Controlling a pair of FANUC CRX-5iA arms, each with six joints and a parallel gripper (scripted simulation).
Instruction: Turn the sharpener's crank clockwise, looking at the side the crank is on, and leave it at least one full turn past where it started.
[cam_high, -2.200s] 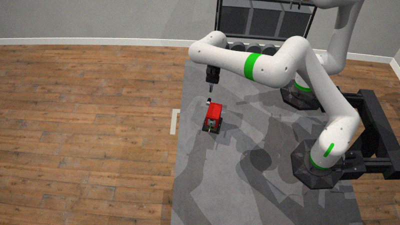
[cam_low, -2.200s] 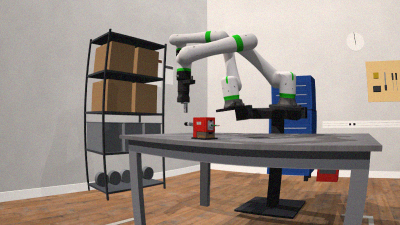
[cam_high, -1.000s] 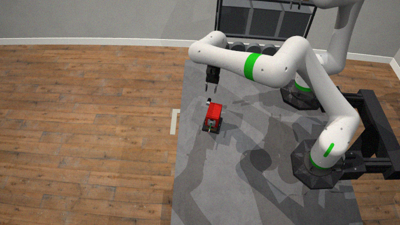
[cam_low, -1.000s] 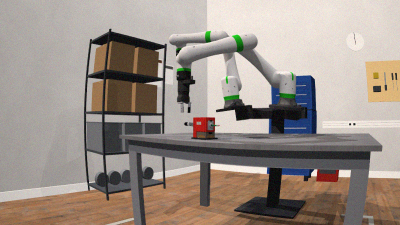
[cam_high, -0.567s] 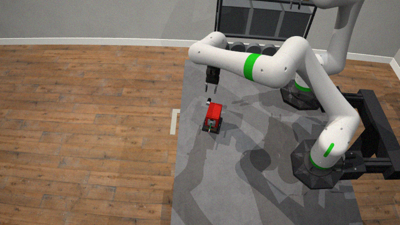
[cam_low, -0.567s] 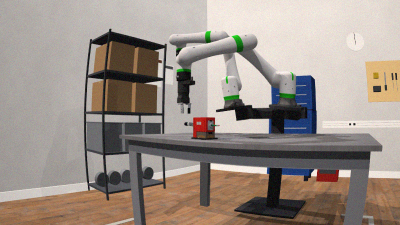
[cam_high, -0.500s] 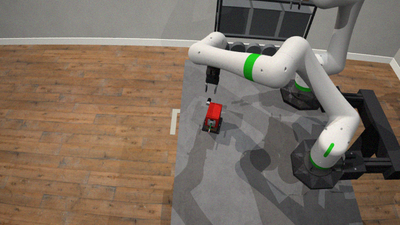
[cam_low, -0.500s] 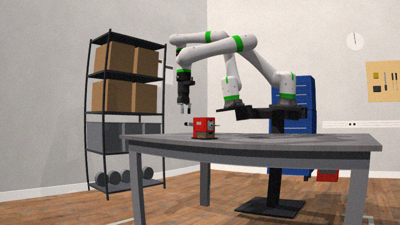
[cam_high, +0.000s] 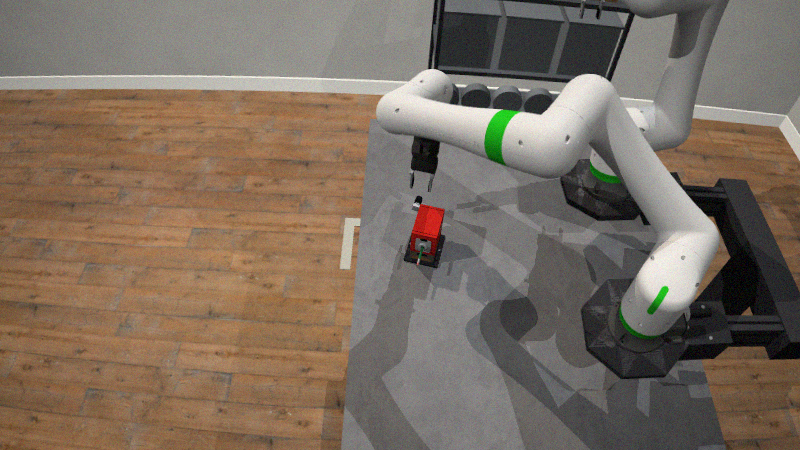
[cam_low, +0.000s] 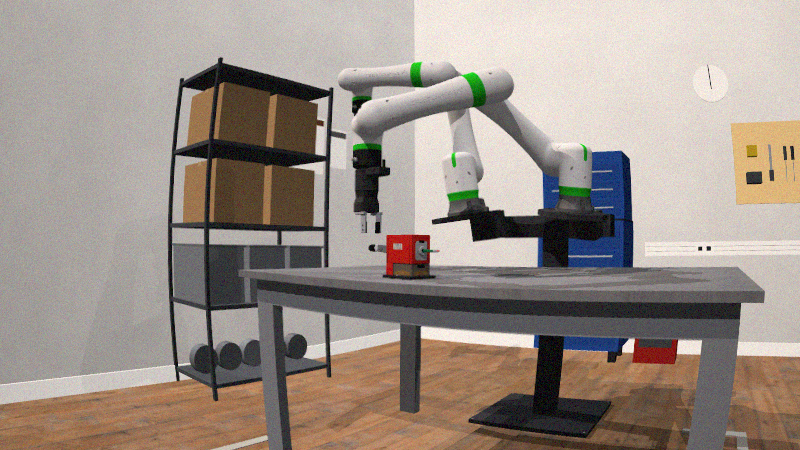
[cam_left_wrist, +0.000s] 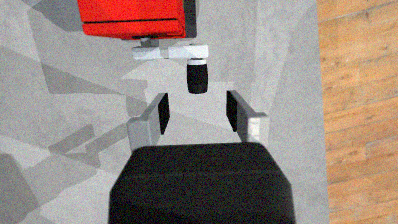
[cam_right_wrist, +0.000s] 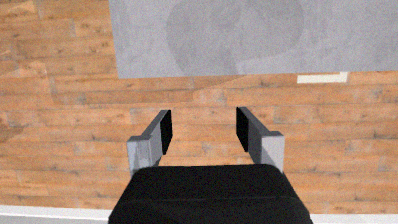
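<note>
My left hand is 20 mm to the right of the black knob and 60 mm above it.
</note>
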